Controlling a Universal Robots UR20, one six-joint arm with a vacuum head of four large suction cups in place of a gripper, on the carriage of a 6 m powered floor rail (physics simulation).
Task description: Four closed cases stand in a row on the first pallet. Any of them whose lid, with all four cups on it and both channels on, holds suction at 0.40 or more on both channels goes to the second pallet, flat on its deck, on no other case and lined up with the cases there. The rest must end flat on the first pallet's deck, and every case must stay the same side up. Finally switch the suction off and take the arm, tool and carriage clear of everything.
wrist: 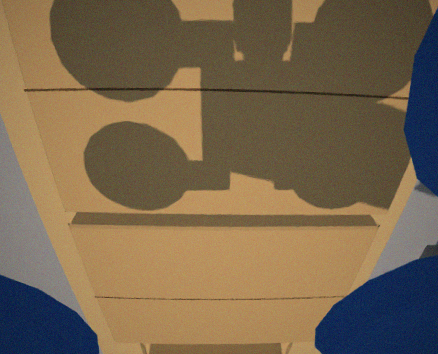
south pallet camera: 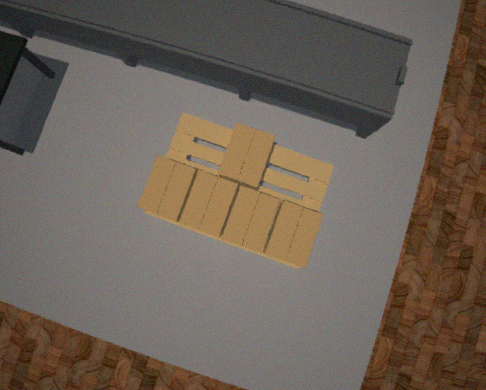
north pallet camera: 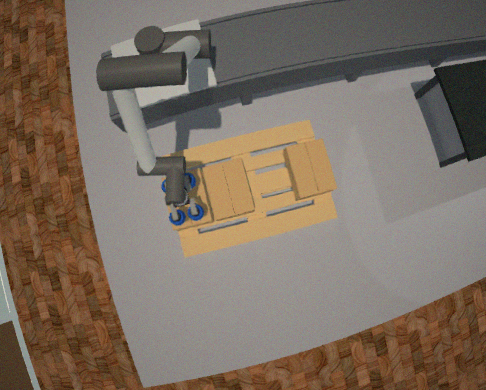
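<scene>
What I see here is my suction head [wrist: 390,306], plus a pallet [north pallet camera: 259,226] and a case [north pallet camera: 199,192]. There's a case [south pallet camera: 245,158] too, and a pallet [south pallet camera: 319,172].
</scene>
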